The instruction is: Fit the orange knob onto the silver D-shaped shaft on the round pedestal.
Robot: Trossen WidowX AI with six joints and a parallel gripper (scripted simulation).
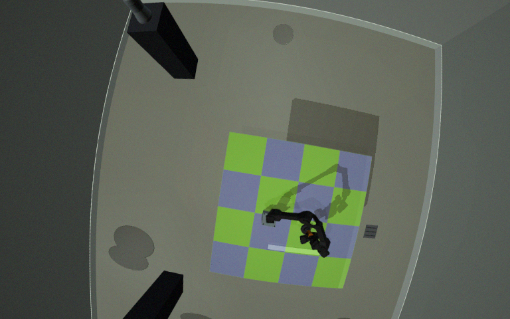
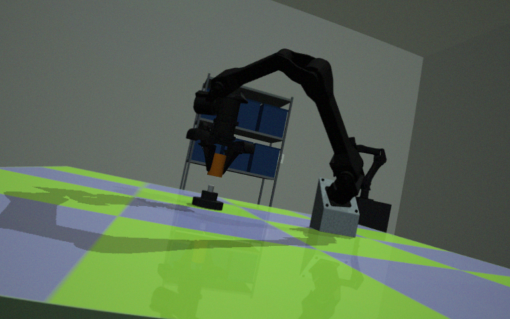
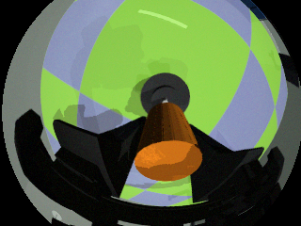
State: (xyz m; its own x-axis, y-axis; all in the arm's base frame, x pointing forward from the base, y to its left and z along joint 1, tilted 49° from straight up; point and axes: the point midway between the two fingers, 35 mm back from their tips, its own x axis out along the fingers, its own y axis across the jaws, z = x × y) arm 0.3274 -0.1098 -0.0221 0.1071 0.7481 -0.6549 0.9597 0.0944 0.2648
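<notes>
The black round pedestal lies 60 mm below my gripper tip and 10 mm to the right of it. From my gripper tip the other things lie so: orange knob: 30 mm above.
</notes>
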